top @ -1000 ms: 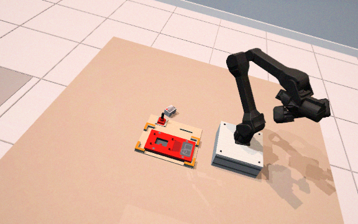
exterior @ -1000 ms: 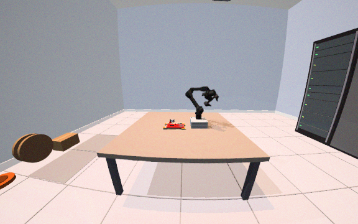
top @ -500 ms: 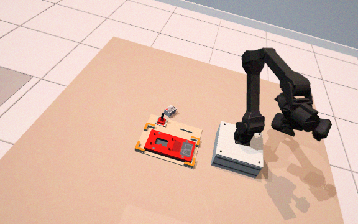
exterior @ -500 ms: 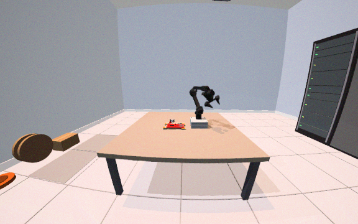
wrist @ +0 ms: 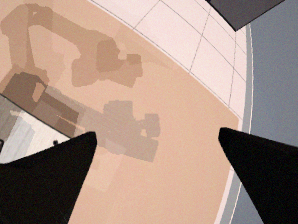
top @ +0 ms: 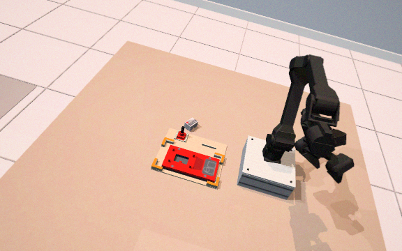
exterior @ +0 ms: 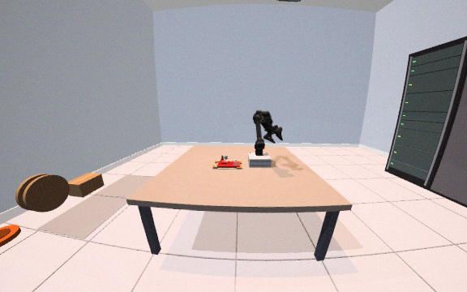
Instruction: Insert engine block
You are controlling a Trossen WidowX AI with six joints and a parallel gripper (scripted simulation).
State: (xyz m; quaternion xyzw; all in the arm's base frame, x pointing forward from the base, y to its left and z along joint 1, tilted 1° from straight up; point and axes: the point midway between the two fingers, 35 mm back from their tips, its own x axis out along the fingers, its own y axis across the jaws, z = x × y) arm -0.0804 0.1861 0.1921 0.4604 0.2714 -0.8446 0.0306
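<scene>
My gripper tip is 41 cm short of the engine block, 35 cm to the left of it and 24 cm above it.
</scene>
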